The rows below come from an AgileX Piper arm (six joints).
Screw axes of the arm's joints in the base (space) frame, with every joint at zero. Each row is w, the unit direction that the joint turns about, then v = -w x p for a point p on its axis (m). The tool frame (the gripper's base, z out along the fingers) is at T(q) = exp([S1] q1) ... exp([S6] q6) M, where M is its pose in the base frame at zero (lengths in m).
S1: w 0 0 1 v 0 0 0
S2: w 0 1 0 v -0.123 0 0
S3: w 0 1 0 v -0.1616 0 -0.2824
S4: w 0.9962 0 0.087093 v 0 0.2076 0
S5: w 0 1 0 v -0.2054 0 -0.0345
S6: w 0.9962 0 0.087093 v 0 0.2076 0
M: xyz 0.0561 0 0.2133 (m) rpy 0 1.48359 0 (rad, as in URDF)
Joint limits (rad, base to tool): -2.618..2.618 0..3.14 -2.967..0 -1.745..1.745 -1.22..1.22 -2.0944..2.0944
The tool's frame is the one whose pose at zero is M.
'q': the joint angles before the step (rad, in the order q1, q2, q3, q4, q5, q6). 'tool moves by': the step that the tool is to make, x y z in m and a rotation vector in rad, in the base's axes. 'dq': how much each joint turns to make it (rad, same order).
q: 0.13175 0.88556 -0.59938 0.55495 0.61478 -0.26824
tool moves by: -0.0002 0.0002 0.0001 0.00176 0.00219 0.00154
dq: 0.00007 -0.00015 -0.00061 0.00190 0.00326 -0.00024
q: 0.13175 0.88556 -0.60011 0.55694 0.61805 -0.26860
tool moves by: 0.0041 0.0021 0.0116 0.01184 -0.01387 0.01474
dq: 0.00024 0.01263 -0.04644 0.01220 0.02422 -0.00626
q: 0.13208 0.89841 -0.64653 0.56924 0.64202 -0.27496
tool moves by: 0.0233 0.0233 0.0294 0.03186 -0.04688 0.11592
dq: 0.08446 0.10760 -0.15167 0.06172 0.01319 -0.05419
